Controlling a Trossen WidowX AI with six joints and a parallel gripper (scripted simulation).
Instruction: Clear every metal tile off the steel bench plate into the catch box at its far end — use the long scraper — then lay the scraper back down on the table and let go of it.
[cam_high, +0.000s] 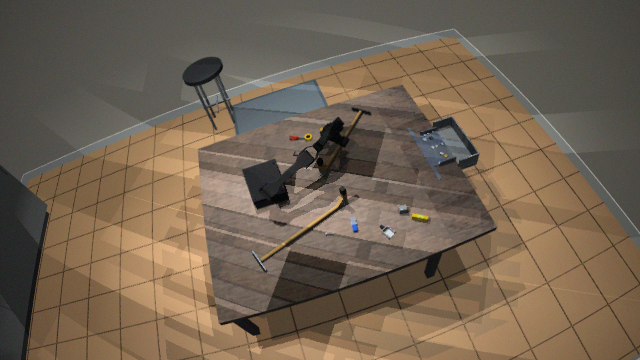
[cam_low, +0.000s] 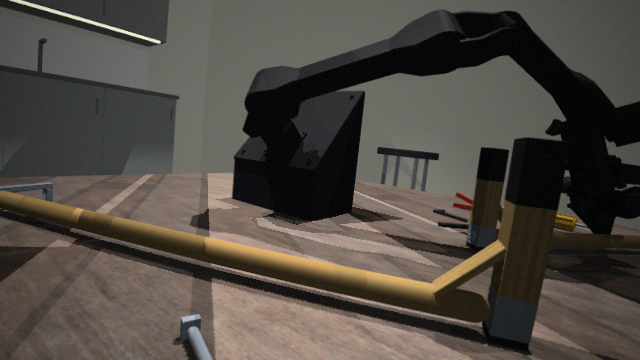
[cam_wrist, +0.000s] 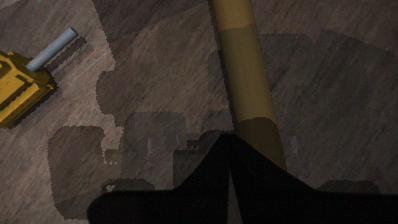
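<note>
Right now the yellow screwdriver is 5 cm behind my gripper tip and 13 cm to the left of it. Also, from my gripper tip: yellow tape ring 18 cm behind, 12 cm to the left; red-handled tool 25 cm behind, 14 cm to the left; blue piece 9 cm behind, 60 cm to the right, 1 cm below.
</note>
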